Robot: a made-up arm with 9 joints.
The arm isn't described. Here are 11 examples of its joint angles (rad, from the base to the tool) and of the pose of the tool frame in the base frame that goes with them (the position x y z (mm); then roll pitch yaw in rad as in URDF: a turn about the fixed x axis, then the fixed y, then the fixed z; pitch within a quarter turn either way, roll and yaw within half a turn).
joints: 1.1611 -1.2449 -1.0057 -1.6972 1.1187 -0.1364 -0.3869 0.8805 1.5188
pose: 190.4 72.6 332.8 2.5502 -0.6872 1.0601
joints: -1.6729 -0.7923 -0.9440 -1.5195 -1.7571 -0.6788 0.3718 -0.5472 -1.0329
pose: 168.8 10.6 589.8 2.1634 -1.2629 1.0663
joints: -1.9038 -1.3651 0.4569 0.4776 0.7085 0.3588 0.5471 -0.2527 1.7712
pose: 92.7 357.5 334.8 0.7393 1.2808 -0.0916
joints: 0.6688 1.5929 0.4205 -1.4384 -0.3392 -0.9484 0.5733 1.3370 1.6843
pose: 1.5 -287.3 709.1 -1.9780 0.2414 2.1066
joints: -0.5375 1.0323 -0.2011 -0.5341 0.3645 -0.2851 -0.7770 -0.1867 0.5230
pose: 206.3 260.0 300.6 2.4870 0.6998 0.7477
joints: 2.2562 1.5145 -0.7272 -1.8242 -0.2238 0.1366 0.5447 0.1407 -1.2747
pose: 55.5 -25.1 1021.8 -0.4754 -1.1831 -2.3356
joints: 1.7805 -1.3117 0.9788 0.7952 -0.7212 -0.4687 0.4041 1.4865 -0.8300
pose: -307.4 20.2 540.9 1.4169 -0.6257 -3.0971
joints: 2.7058 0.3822 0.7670 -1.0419 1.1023 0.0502 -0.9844 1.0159 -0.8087
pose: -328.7 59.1 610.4 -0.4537 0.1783 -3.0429
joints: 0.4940 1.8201 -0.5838 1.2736 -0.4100 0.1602 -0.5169 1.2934 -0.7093
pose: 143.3 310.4 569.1 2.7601 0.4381 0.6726
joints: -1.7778 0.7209 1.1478 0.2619 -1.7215 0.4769 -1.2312 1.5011 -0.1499
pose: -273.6 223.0 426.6 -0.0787 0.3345 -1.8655
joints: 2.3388 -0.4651 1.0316 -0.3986 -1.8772 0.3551 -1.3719 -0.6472 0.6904
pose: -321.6 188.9 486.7 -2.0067 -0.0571 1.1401
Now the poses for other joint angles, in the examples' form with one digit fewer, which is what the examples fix.
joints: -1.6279 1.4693 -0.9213 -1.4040 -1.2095 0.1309 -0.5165 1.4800 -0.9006
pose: 235 66 756 1.238 -1.010 0.439
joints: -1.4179 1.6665 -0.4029 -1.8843 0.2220 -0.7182 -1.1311 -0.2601 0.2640
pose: 117 502 692 2.463 -0.404 1.320
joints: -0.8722 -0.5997 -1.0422 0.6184 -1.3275 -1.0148 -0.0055 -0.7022 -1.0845
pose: 202 -161 291 2.422 0.730 -0.915
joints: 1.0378 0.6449 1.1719 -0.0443 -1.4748 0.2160 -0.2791 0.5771 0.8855
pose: 365 -53 318 -1.400 1.183 -0.408
